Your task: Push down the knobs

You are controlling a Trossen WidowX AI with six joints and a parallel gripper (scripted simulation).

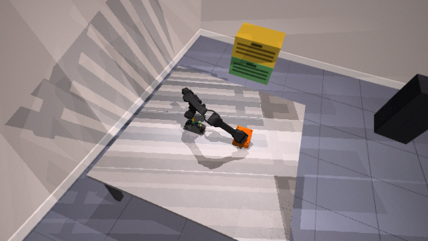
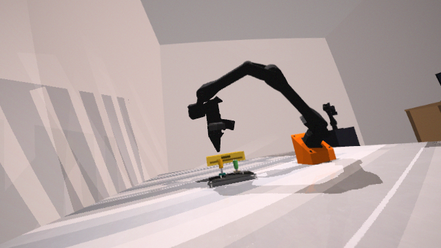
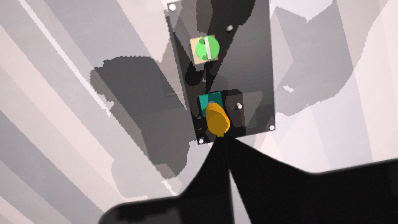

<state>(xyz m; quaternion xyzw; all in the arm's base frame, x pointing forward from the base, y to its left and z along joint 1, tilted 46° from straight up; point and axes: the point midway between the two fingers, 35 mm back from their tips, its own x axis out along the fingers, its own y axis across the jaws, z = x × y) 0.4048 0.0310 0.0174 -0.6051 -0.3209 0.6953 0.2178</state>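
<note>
The orange knob lies 40 mm below my gripper tip. The rest, counted from my gripper tip: green knob: 60 mm behind, 50 mm below.
</note>
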